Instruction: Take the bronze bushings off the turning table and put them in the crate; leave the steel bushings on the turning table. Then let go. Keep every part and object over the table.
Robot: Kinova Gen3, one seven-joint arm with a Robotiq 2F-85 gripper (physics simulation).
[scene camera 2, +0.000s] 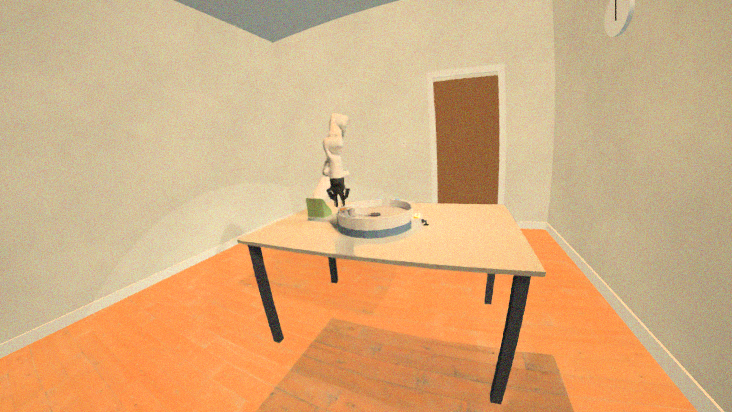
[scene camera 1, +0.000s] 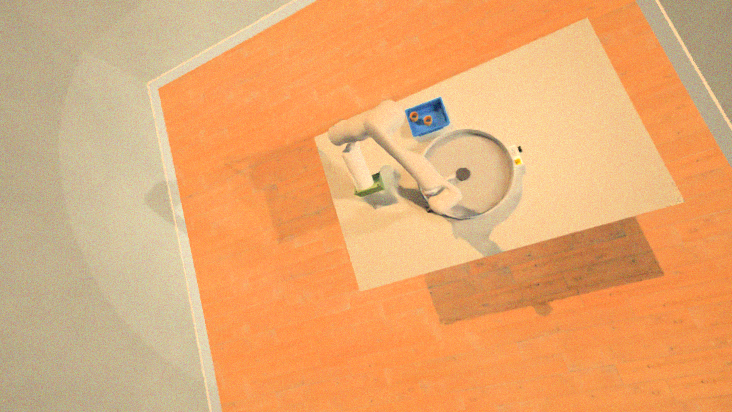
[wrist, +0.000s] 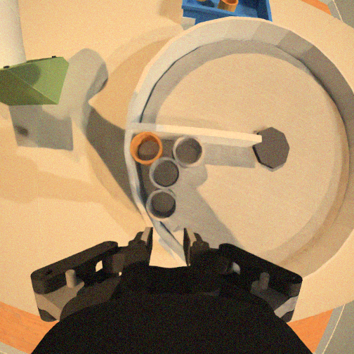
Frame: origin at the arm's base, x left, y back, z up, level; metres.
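Seen in the pictures: gripper, fingertip midpoint: (scene camera 2: 339, 207); arm's base at its link origin: (scene camera 2: 316, 203) (scene camera 1: 365, 184).
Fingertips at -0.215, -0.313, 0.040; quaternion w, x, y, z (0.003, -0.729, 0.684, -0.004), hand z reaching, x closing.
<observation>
Pixels of each thing's top centre, then the offset from my fingertips to it, as dx, dy, dz. "spot": a spot on its surface instead.
- blue crate at a spot on its surface: (scene camera 1: 446, 112) spot: +0.439, -0.170, -0.077
- dark hub at its top centre: (scene camera 1: 463, 173) +0.120, -0.148, -0.065
- small box with a yellow patch, surface spot: (scene camera 1: 517, 160) spot: +0.104, -0.384, -0.068
The turning table (scene camera 1: 486, 158) (scene camera 2: 373, 225) (wrist: 250, 90) is a round, walled disc. On it, one bronze bushing (wrist: 146, 162) stands upright in the corner between wall and white bar. Three steel bushings (wrist: 188, 138) (wrist: 151, 173) (wrist: 162, 218) stand close to it, towards the gripper and the hub. The blue crate (scene camera 1: 446, 111) (wrist: 259, 15) holds two bronze bushings (scene camera 1: 413, 116) (scene camera 1: 427, 120); part of one shows in the wrist view (wrist: 229, 5). My gripper (scene camera 2: 339, 205) (wrist: 167, 236) is partly open and empty, above the turning table's near-left wall. The arm hides its fingers in scene camera 1.
A white bar (wrist: 200, 132) runs from the wall to the dark hub (scene camera 1: 462, 174) (wrist: 271, 148). A green wedge-shaped block (scene camera 1: 369, 190) (scene camera 2: 317, 207) (wrist: 40, 80) is at the arm's base. A small box with a yellow patch (scene camera 1: 517, 160) sits at the turning table's outer side.
</observation>
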